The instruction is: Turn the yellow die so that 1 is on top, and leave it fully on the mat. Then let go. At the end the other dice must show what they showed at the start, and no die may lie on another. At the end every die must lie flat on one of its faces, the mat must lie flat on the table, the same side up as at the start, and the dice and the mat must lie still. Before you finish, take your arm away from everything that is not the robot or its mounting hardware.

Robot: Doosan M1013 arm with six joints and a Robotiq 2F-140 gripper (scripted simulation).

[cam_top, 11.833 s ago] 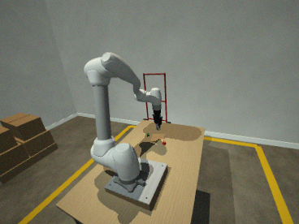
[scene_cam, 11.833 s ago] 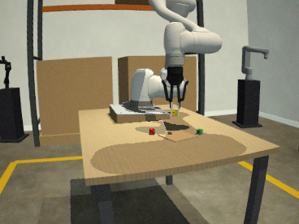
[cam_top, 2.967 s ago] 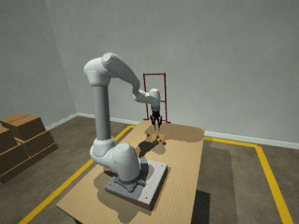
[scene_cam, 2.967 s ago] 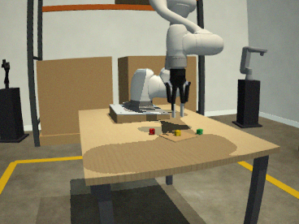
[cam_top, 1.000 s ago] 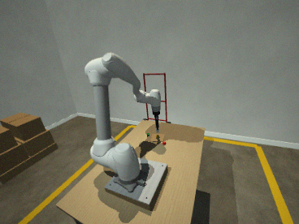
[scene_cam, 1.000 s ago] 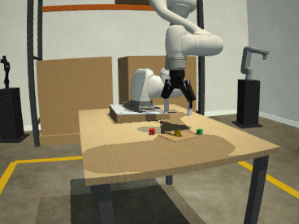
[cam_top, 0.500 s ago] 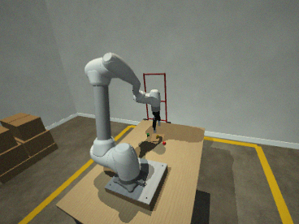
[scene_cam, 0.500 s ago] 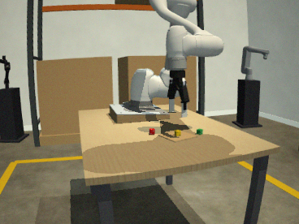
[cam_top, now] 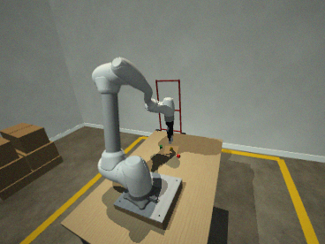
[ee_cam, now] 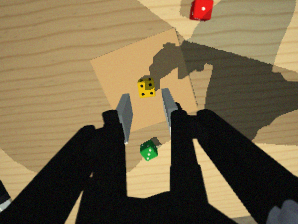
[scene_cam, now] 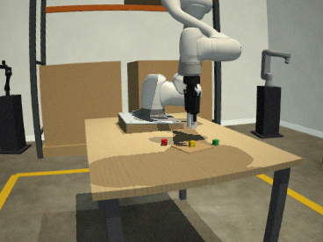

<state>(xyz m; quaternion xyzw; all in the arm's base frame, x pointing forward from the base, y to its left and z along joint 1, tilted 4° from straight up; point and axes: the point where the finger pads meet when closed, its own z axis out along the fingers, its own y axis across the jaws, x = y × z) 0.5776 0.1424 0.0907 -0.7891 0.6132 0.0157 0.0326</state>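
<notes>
The yellow die lies 110 mm below my hand. Also, from my hand: green die: 20 mm behind, 120 mm to the left, 110 mm below; then tan mat: 120 mm below; then red die: 60 mm behind, 120 mm to the right, 110 mm below.
</notes>
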